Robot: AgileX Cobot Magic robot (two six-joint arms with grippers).
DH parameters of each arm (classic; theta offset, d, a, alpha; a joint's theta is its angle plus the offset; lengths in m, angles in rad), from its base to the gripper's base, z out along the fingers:
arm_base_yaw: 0 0.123 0 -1.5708
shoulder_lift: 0.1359 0 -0.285 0
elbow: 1.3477 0 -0.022 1.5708
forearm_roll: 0 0.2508 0 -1.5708
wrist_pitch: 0 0 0.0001 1.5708
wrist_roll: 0 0.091 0 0
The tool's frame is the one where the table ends.
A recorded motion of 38 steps. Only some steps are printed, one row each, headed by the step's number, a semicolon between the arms.
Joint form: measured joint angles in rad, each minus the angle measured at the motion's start. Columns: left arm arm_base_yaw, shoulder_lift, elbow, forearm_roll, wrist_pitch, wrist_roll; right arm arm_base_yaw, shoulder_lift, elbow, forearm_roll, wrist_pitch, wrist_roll.
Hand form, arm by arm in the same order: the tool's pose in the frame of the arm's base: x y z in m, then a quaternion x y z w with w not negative. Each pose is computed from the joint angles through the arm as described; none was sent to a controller.
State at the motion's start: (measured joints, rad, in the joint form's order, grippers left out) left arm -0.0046 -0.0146 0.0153 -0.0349 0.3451 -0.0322; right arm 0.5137 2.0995 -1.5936 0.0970 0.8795 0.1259
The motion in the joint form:
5: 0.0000 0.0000 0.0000 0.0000 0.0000 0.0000; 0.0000 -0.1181 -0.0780 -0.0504 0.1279 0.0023
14: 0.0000 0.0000 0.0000 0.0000 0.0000 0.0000; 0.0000 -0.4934 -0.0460 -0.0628 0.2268 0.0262
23: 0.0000 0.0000 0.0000 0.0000 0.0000 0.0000; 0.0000 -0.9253 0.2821 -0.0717 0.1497 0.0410
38: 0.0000 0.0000 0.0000 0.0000 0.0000 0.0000; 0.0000 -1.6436 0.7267 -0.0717 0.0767 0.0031
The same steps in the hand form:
5: 0.0530 -0.0013 0.1777 -0.02034 0.79205 -0.02592 0.60956; 0.3709 0.2134 0.2469 -0.17998 0.96871 0.07390 0.15408
14: 0.0530 -0.0013 0.1777 -0.02034 0.79205 -0.02592 0.60956; 0.2992 0.1720 0.3800 -0.16927 0.94228 0.11016 0.26706
23: 0.0530 -0.0013 0.1777 -0.02034 0.79205 -0.02592 0.60956; 0.1986 0.1143 0.4100 -0.15805 0.91389 0.13651 0.34812
38: 0.0530 -0.0013 0.1777 -0.02034 0.79205 -0.02592 0.60956; 0.0468 0.0286 0.3809 -0.16160 0.83358 0.17877 0.49707

